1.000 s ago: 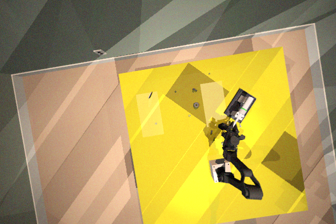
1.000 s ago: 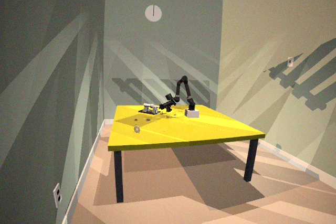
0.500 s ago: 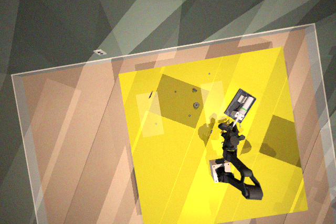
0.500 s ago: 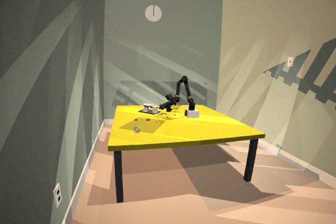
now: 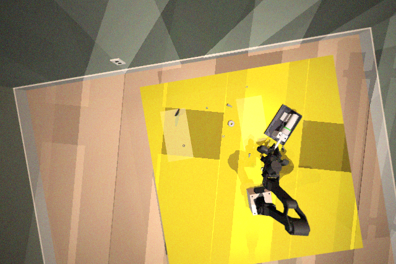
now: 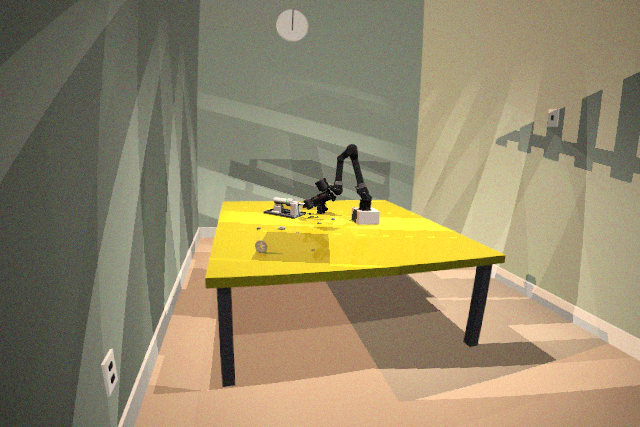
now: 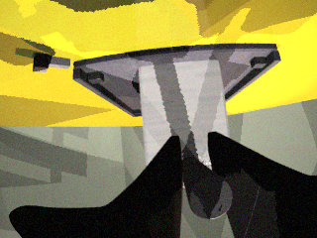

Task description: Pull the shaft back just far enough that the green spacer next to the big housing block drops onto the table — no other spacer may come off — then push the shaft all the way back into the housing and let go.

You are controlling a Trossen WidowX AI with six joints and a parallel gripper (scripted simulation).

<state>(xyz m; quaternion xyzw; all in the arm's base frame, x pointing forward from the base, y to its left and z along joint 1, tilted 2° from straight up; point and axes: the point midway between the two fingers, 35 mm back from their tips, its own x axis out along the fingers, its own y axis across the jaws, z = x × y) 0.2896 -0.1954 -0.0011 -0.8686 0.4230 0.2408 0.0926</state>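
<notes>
Now: gripper tip 40 mm to the left of the grey shaft, 30 mm short of it and 20 mm below it. Round my gripper tip: green spacer: 90 mm to the right, 70 mm ahead, 20 mm above.
</notes>
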